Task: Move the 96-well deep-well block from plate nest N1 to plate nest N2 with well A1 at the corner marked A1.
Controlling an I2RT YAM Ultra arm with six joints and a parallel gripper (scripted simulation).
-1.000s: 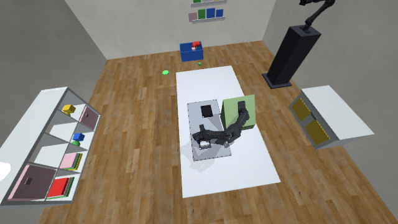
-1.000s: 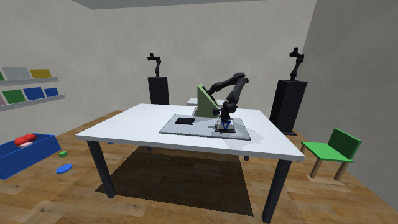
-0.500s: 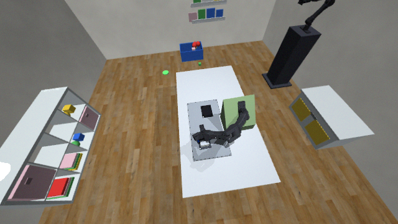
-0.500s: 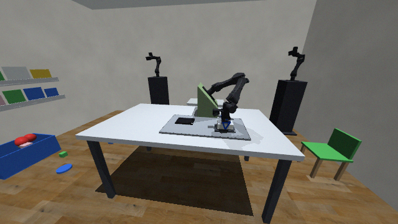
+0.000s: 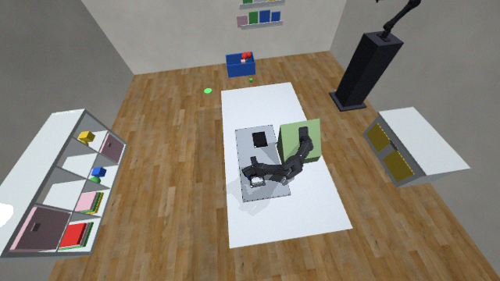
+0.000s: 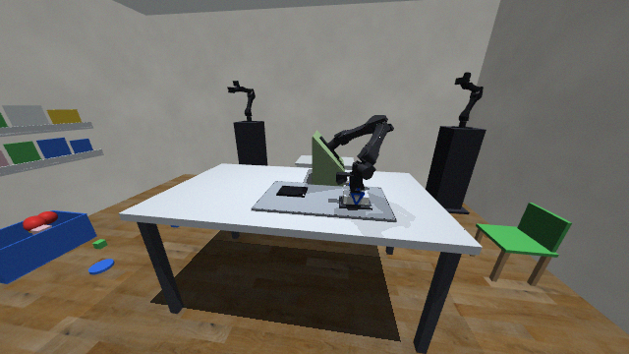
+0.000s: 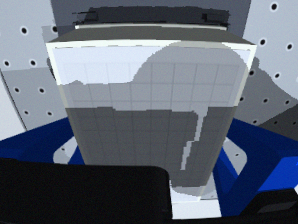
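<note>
My hand is 1 cm below the deep-well block.
</note>
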